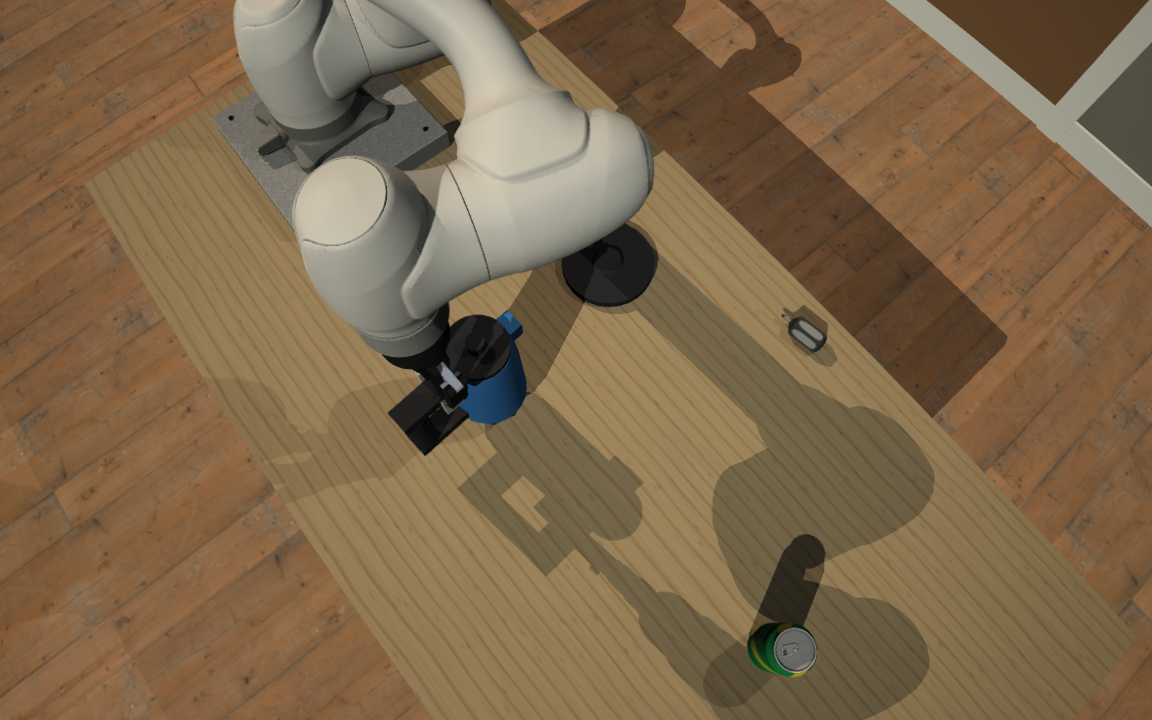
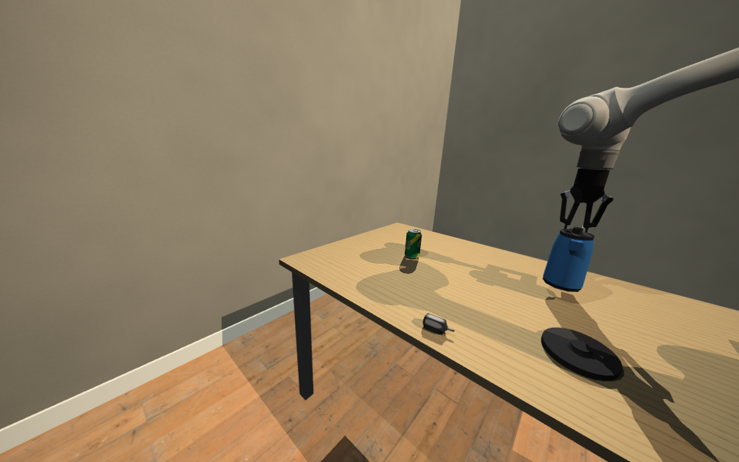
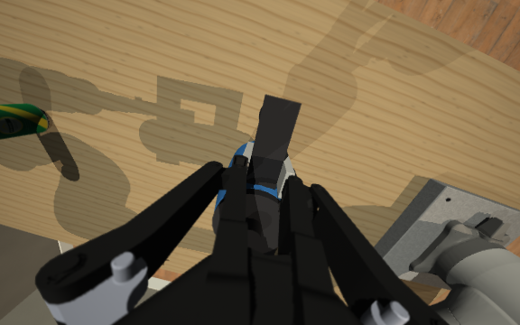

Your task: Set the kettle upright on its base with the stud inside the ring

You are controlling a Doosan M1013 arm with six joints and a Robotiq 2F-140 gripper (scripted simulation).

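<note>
My gripper is now 6 cm above the blue kettle and 3 cm to the right of it. Round my hand: green soda can 53 cm ahead, 14 cm below, 11 cm to the left; then round black base 35 cm to the left, 19 cm below, 5 cm behind; then small dark object 49 cm to the left, 24 cm ahead, 18 cm below.
</note>
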